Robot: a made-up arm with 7 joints.
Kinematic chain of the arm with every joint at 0, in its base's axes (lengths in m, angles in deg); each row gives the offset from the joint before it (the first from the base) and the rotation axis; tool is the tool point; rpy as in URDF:
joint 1: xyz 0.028 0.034 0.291 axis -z
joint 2: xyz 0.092 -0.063 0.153 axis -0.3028 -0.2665 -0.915
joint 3: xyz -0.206 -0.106 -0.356 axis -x
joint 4: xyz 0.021 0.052 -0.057 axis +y
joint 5: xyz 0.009 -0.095 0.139 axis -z
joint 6: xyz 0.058 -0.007 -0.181 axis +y
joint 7: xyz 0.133 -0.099 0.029 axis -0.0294 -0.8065 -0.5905
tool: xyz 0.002 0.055 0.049 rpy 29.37 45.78 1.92
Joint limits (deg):
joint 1: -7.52..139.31
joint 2: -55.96..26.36
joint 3: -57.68..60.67
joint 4: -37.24..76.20
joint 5: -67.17..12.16
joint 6: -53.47..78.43
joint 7: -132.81..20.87
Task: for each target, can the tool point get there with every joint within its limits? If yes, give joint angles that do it. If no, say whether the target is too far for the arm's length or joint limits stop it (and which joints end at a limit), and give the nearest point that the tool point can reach.
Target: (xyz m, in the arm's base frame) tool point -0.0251 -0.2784 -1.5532
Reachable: no: too far | nearest point -0.0318 -0.1505 -0.2324 | short by 1.327 m
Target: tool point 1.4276 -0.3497 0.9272
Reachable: no: too far | nearest point 0.2247 -0.1910 0.1516 | short by 1.440 m
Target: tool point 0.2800 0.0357 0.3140
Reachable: no: joint limits stop it (at a limit: joint 1, joint 2, joint 3, joint 4, joint 5) | nearest point 0.1717 -0.0549 0.1841 | short by 0.192 m
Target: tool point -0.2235 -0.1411 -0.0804
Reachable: yes | joints 76.04 -34.60 38.02 59.09 -2.66 1.89 -15.96
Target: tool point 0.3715 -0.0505 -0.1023
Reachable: no: joint limits stop it (at a limit: joint 1, joint 2) | nearest point 0.2409 -0.1201 -0.0392 | short by 0.161 m
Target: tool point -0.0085 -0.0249 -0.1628
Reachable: yes | joints 66.84 10.11 -38.21 39.91 -11.48 49.26 -102.14
